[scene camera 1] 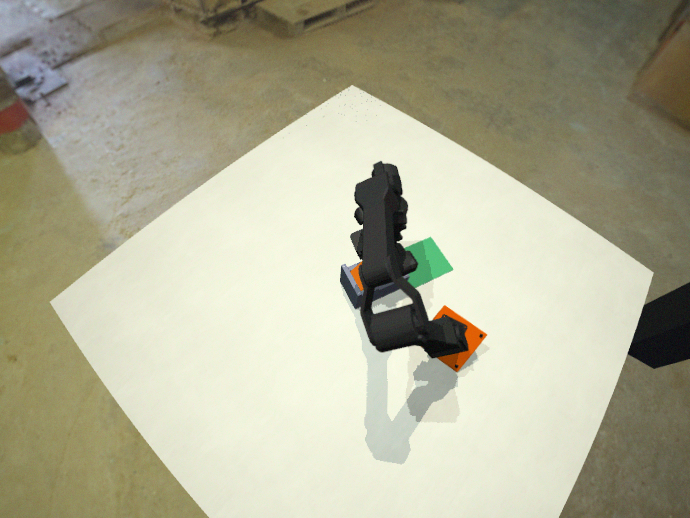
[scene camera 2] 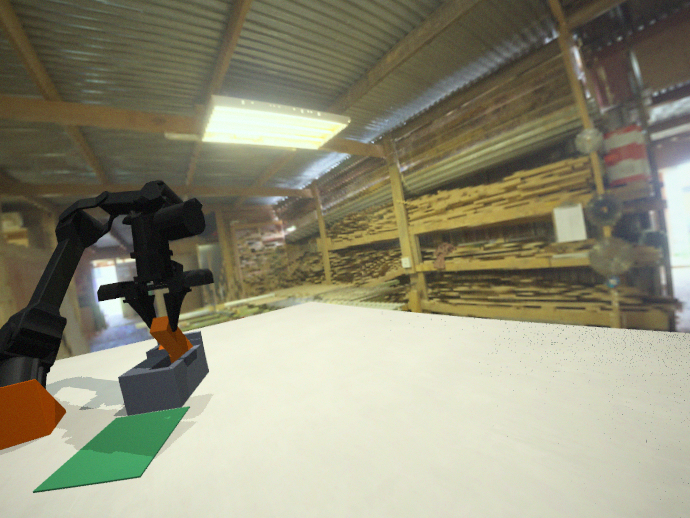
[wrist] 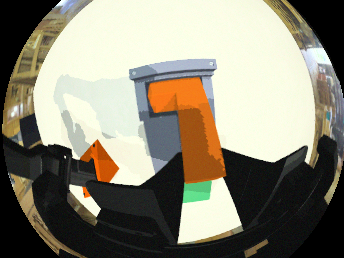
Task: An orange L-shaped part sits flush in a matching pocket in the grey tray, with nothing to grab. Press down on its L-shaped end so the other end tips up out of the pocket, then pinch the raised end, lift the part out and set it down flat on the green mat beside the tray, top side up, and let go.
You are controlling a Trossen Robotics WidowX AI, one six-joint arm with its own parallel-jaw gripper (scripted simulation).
I see my gripper (scene camera 2: 165, 332), an orange L-shaped part (scene camera 2: 175, 343) and a green mat (scene camera 2: 123, 450).
The orange L-shaped part also shows in the wrist view (wrist: 203, 161). My gripper shows as well in scene camera 1 (scene camera 1: 379, 257) and in the wrist view (wrist: 199, 154). The green mat shows as well in scene camera 1 (scene camera 1: 432, 264).
